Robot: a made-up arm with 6 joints.
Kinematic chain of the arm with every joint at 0, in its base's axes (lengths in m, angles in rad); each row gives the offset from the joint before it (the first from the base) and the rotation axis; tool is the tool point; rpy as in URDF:
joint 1: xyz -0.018 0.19 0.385 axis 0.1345 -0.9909 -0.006
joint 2: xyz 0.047 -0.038 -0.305 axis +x
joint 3: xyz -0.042 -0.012 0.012 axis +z
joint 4: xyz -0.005 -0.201 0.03 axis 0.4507 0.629 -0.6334
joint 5: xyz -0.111 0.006 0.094 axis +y
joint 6: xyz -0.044 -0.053 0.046 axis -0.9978 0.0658 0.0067
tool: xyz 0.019 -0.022 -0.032 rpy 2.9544 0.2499 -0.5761
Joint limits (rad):
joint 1: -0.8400..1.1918
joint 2: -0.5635..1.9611
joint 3: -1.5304..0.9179
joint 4: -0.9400..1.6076
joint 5: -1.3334..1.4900
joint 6: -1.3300..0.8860
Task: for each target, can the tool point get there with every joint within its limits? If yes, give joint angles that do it. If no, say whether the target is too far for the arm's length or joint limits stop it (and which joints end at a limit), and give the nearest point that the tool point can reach.
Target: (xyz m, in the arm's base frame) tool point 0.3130 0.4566 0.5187
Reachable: no: joint limits stop it (at a limit: joint 2, joint 3, joint 4, joint 6) | nearest point 0.1797 0.1081 0.4516 | short by 0.379 m
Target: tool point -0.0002 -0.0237 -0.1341
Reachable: yes | joints 0.4160 1.5395 -0.6028 0.9462 0.5818 -0.8215
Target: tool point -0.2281 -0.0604 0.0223
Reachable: yes | joints 0.0906 1.2225 -0.8431 1.1171 -0.5356 -0.0463
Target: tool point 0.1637 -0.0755 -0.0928
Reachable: yes | joints 0.7638 1.2205 -0.4237 1.3305 -0.2515 0.5298
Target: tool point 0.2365 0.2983 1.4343
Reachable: no: too far | nearest point 0.1164 0.0847 0.5611 | short by 0.907 m
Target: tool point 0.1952 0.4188 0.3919
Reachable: no: joint limits stop it (at a limit: joint 1, joint 2, joint 3, joint 6) | nearest point 0.0892 0.3572 0.1342 | short by 0.285 m
